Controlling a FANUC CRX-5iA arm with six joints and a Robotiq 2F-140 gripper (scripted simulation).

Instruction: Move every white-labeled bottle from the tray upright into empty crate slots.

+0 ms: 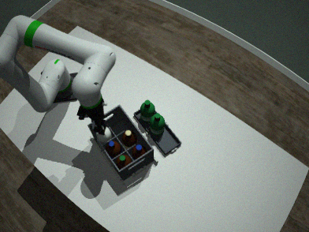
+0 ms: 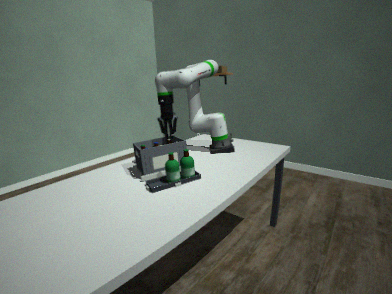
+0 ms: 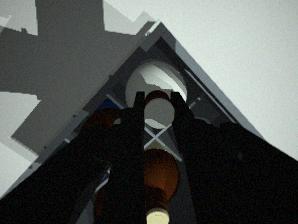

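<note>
My gripper is now 80 mm above the white-labeled bottle. Round my hand: dark tray: 190 mm to the left, 180 mm ahead, 160 mm below; dark crate: 100 mm ahead, 90 mm below, 10 mm to the left.
</note>
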